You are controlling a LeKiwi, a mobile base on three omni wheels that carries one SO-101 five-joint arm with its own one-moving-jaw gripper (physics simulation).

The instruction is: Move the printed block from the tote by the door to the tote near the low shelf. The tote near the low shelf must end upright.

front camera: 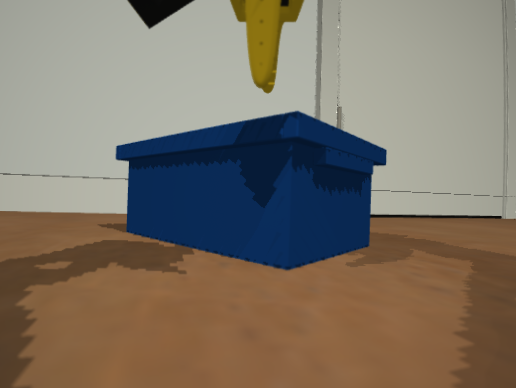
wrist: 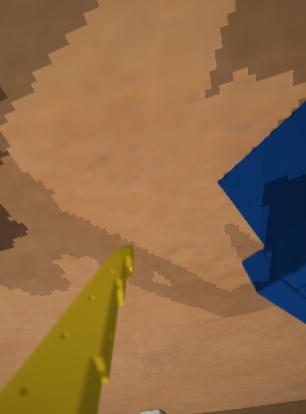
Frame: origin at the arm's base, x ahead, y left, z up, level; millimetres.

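Seen in the pictures: end effector, tool point: [front camera: 261,79] [wrist: 133,257].
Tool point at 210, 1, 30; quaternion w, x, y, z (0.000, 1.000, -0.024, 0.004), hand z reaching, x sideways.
A point is followed by its place in that frame, as x, y, z.
The blue tote [front camera: 210,195] {346, 49, -34} [wrist: 280,150] {319, 16, -61} stands upright on the floor near the door, one corner towards the front camera. Part of it shows at the right edge of the wrist view. The inside of the tote is hidden in the front view, and the printed block cannot be made out. My gripper [front camera: 265,82] [wrist: 125,252] is open and empty; one yellow notched jaw shows in the wrist view. In the front view its tip hangs above the near corner of the tote's rim. In the wrist view the tip is over floor, left of the tote. The tote near the low shelf does not show.
The brown floor [front camera: 250,330] {177, 1, -90} [wrist: 140,140] {209, 17, -89} carries jagged shadows. A pale wall [front camera: 65,90] {757, 491, 210} stands behind the tote, with a door [front camera: 425,110] {1068, -559, 282} at the right. A dark angular part [front camera: 157,10] {228, 66, 79} hangs at the top left. A small pale edge [wrist: 152,412] {215, -1028, -83} shows at the bottom of the wrist view.
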